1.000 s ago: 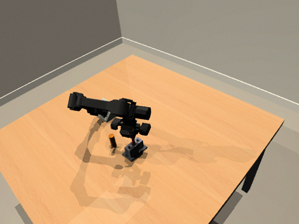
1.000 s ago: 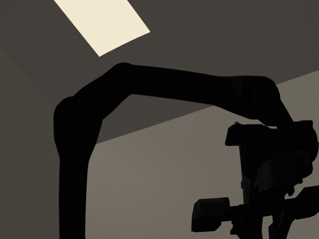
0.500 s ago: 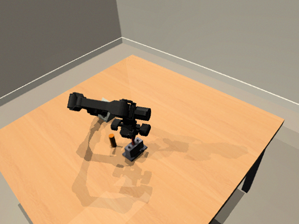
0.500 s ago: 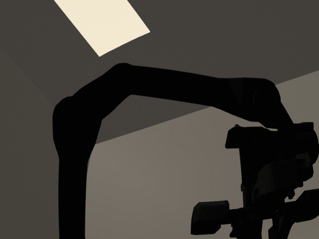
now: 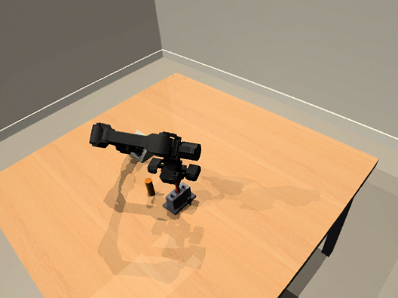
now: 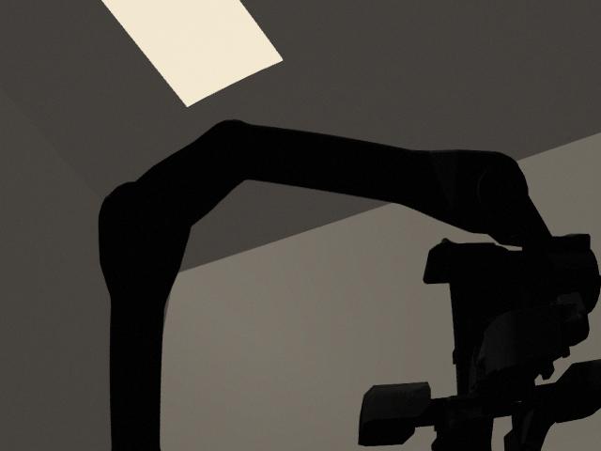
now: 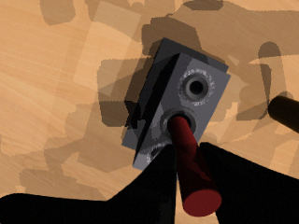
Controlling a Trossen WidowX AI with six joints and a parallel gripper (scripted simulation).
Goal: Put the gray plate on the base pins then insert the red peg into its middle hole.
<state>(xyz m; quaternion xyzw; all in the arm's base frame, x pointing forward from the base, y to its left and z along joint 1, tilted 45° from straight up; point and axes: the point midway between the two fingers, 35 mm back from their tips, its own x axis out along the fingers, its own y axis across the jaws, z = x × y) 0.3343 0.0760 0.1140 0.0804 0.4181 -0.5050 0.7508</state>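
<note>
My gripper tip is now right at the red peg. Round my gripper tip: orange cylinder (110 mm behind, 60 mm to the right, 60 mm below); then gray plate (50 mm below); then dark base (90 mm below).
</note>
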